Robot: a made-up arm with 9 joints. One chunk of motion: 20 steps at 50 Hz.
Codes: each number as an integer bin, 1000 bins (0 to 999) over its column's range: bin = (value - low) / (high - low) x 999, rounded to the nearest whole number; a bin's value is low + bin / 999 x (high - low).
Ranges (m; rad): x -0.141..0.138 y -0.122..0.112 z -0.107..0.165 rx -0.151..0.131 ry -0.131..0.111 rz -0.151..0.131
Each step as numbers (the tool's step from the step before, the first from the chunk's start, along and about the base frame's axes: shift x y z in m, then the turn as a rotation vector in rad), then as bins.
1 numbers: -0.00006 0.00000 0.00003 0.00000 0.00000 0.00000
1 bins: 505 521 393 535 541 535
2 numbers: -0.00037 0.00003 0.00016 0.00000 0.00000 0.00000
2 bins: 504 521 394 535 541 535
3 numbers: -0.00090 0.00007 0.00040 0.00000 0.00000 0.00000
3 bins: 502 521 394 535 541 535
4 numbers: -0.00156 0.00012 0.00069 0.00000 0.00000 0.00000
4 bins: 499 521 396 535 541 535
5 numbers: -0.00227 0.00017 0.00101 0.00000 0.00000 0.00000
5 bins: 497 522 397 535 541 535
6 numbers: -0.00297 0.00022 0.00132 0.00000 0.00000 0.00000
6 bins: 494 522 398 535 541 535
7 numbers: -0.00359 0.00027 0.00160 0.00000 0.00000 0.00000
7 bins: 492 522 399 535 541 535
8 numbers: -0.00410 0.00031 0.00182 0.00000 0.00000 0.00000
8 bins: 490 522 400 535 541 535
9 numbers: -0.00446 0.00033 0.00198 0.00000 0.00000 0.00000
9 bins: 489 522 400 535 541 535
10 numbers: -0.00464 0.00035 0.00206 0.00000 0.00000 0.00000
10 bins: 488 522 401 535 541 535
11 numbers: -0.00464 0.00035 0.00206 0.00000 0.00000 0.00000
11 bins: 488 522 401 535 541 535
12 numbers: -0.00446 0.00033 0.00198 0.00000 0.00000 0.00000
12 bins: 489 522 400 535 541 535
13 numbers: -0.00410 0.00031 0.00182 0.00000 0.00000 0.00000
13 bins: 490 522 400 535 541 535
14 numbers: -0.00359 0.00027 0.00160 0.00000 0.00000 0.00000
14 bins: 492 522 399 535 541 535
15 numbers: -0.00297 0.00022 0.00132 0.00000 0.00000 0.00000
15 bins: 494 522 398 535 541 535
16 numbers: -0.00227 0.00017 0.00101 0.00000 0.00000 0.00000
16 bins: 497 522 397 535 541 535
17 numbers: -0.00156 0.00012 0.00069 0.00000 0.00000 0.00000
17 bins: 499 521 396 535 541 535
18 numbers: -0.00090 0.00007 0.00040 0.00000 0.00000 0.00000
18 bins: 502 521 394 535 541 535
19 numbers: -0.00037 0.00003 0.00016 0.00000 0.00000 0.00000
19 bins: 504 521 394 535 541 535
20 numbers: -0.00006 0.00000 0.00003 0.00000 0.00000 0.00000
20 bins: 505 521 393 535 541 535
